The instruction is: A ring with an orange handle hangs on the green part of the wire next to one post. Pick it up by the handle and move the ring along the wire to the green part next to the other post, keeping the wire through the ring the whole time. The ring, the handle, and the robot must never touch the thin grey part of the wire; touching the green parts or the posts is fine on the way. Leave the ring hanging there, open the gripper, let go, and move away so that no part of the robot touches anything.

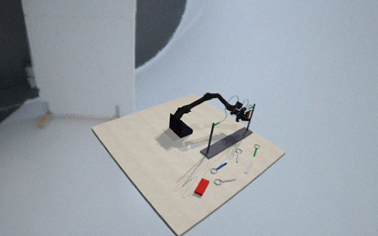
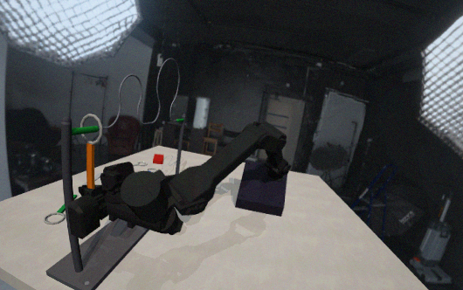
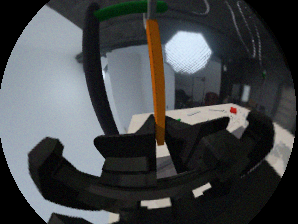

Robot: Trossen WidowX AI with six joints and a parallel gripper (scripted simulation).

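Now: gripper tip 30 mm past the orange-handled ring and 80 mm below it. From my gripper tip the other things lie so: grey bar: 290 mm ahead, 350 mm to the right, 170 mm below; green-handled ring: 190 mm ahead, 100 mm to the right, 170 mm below; blue-handled ring: 130 mm ahead, 570 mm to the right, 170 mm below.
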